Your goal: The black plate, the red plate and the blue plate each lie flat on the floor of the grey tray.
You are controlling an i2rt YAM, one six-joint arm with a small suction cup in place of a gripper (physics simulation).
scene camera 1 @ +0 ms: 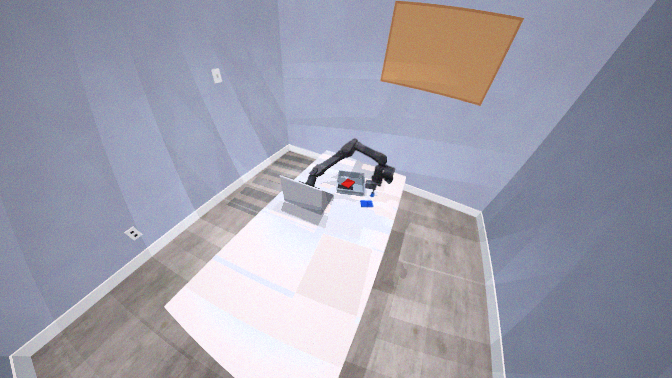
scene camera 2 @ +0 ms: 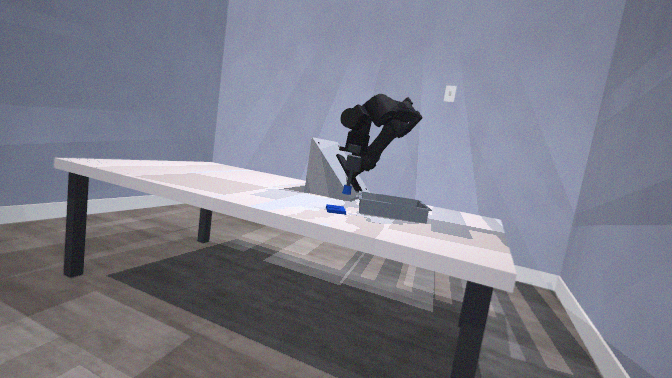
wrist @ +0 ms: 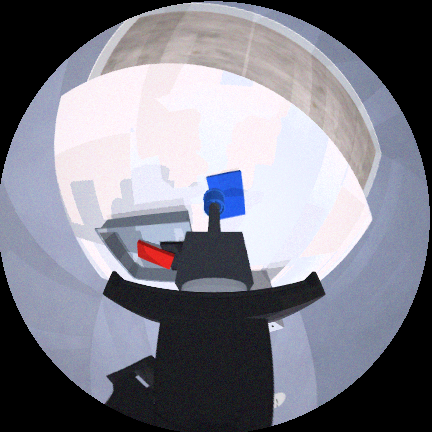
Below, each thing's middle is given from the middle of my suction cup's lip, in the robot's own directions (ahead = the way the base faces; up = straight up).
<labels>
My suction cup is 70 mm above the blue plate (wrist: pixel 230 182), 40 mm to the left of it and 10 mm past it. The rest, counted from my suction cup: grey tray (scene camera 2: pixel 388 206): 220 mm behind, 80 mm to the left, 50 mm below.
</labels>
